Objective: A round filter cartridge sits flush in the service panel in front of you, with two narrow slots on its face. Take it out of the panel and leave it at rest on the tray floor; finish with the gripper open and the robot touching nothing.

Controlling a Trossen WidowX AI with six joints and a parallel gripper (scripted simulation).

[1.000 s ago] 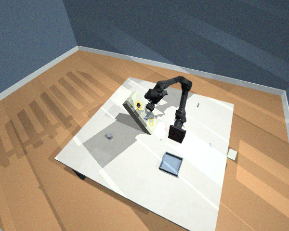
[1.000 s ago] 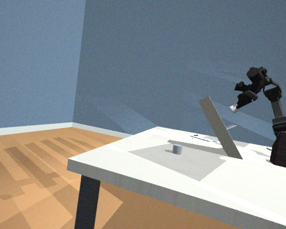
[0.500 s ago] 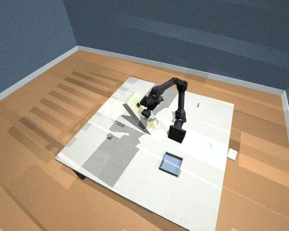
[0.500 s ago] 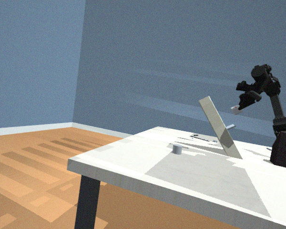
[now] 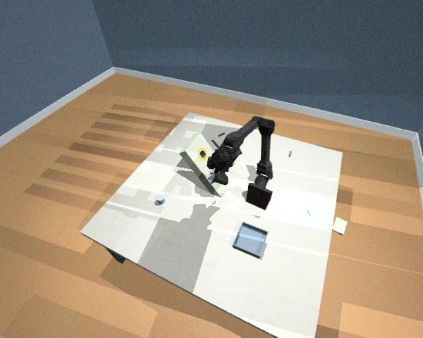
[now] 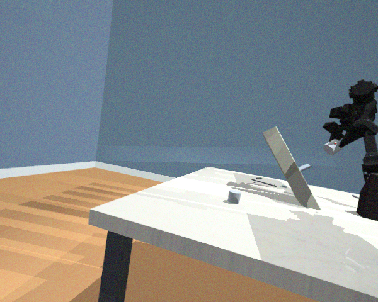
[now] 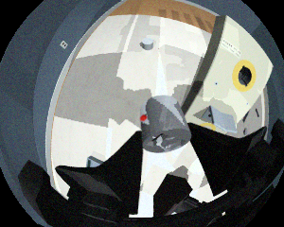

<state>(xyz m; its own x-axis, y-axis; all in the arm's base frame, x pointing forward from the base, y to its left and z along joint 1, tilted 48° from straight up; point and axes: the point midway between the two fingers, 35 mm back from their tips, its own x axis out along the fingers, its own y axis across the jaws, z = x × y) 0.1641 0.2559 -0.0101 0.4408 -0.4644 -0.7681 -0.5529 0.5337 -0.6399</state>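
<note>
Right now my gripper tip is 290 mm past the blue-grey tray, 250 mm above it and 80 mm to the right of it. From my gripper tip the other things lie so: service panel 140 mm to the right, 140 mm ahead, 110 mm below; then round pale grey filter cartridge right at my gripper tip.
</note>
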